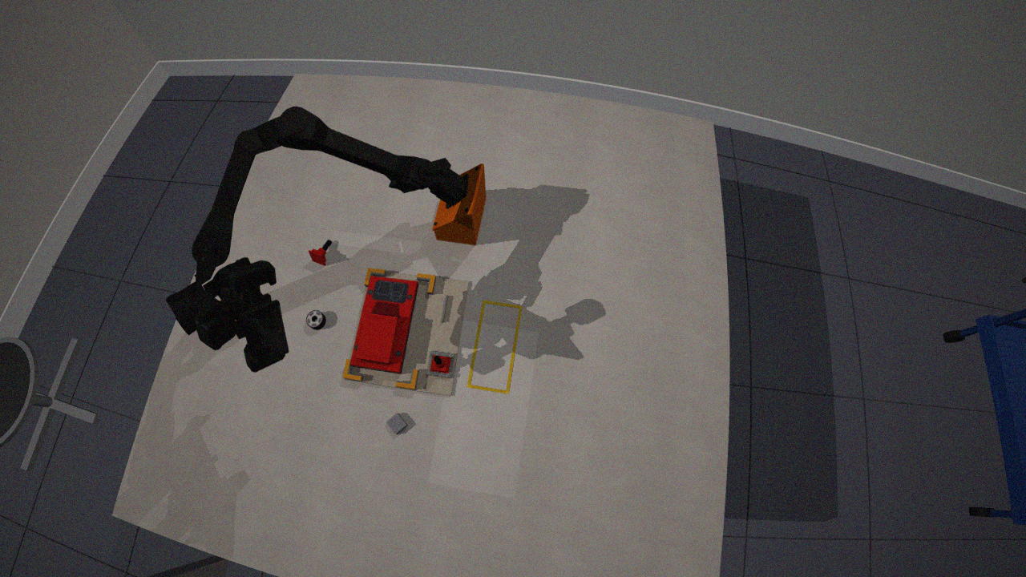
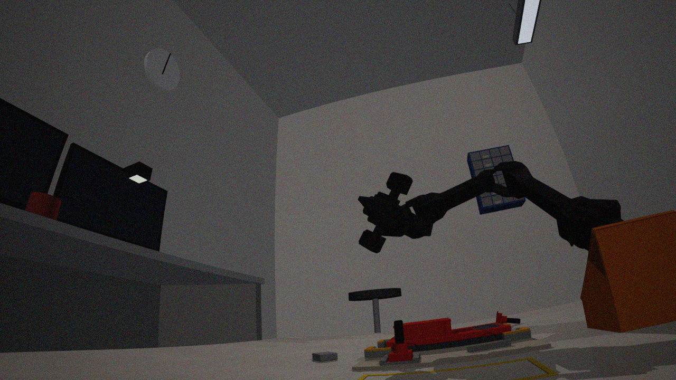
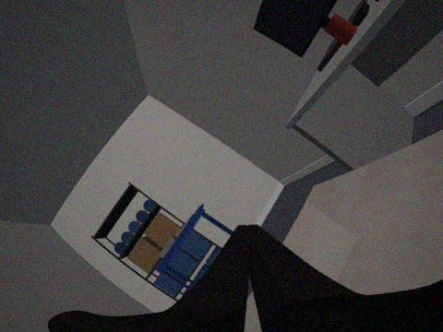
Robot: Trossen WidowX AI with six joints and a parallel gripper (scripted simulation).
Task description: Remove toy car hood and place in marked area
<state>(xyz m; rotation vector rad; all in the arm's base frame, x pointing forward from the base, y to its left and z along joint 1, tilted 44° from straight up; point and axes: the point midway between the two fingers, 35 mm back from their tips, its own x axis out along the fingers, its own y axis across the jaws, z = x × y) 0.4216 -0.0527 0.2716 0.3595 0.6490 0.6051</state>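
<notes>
My gripper tip is 280 mm above the hood, 100 mm past it and 50 mm to the right of it. From my gripper tip the other things lie so: black wheel: 310 mm below, 140 mm behind, 110 mm to the right; then fixture plate: 300 mm below, 120 mm behind, 90 mm to the left.
</notes>
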